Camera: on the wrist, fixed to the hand. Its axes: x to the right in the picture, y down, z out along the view.
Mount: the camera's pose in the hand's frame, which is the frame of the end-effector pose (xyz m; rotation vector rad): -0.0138 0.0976 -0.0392 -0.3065 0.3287 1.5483
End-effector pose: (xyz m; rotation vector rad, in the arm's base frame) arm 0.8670 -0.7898 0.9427 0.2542 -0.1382 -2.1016
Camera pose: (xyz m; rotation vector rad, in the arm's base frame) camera 0.9644 -0.8283 0.9259 0.1890 0.1594 -0.5121
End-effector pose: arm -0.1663 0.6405 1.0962 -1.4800 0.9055 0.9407
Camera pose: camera -0.2583 0.5924 1.0742 0.9276 -2.2272 -1.8977
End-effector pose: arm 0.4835 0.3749 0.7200 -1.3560 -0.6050 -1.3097
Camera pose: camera 0.5539 0.3174 0.6653 -1.2530 0.8316 -0.2692
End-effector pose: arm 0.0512 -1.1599 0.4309 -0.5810 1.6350 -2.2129
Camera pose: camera 0.0454 -1.1490 0.3255 0.8277 1.5907 -0.8919
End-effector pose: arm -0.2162 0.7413 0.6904 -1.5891 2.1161 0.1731
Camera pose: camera -0.3160 0.7693 0.7129 -0.2752 -2.9064 -0.6996
